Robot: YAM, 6 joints.
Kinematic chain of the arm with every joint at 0, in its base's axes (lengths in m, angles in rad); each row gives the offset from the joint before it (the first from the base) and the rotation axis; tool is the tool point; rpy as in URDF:
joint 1: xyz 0 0 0.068 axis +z
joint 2: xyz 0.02 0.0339 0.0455 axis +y
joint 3: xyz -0.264 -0.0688 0 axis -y
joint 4: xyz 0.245 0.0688 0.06 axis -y
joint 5: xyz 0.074 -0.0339 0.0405 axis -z
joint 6: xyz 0.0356 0 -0.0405 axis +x
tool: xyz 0 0 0 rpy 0 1.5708 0
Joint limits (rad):
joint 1: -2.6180..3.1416
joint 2: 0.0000..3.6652
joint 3: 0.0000..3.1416
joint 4: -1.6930..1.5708
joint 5: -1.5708..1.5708
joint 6: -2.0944..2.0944
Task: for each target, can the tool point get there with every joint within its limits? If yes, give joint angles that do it. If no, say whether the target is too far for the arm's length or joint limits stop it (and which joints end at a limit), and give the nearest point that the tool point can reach.
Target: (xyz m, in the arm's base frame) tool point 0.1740 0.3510 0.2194
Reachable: yes | joints 1.0229 2.0955 1.6969 -1.3054 -1.3001 -1.3566
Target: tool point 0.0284 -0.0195 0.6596
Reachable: yes | joints -1.7783 1.0743 2.1582 -0.2043 -1.1043 0.7113
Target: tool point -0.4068 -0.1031 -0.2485
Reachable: no: joint limits stop it (at a limit: joint 1) | nearest point -0.4068 -0.0356 -0.2485 | short by 0.067 m
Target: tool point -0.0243 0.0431 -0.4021
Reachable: no: joint limits stop it (at a limit: joint 2) | nearest point -0.0402 0.0713 -0.3396 | short by 0.070 m
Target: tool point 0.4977 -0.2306 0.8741
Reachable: no: too far | nearest point 0.3422 -0.1585 0.6274 | short by 0.300 m
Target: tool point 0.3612 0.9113 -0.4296
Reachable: no: too far | nearest point 0.2081 0.5250 -0.1946 | short by 0.477 m
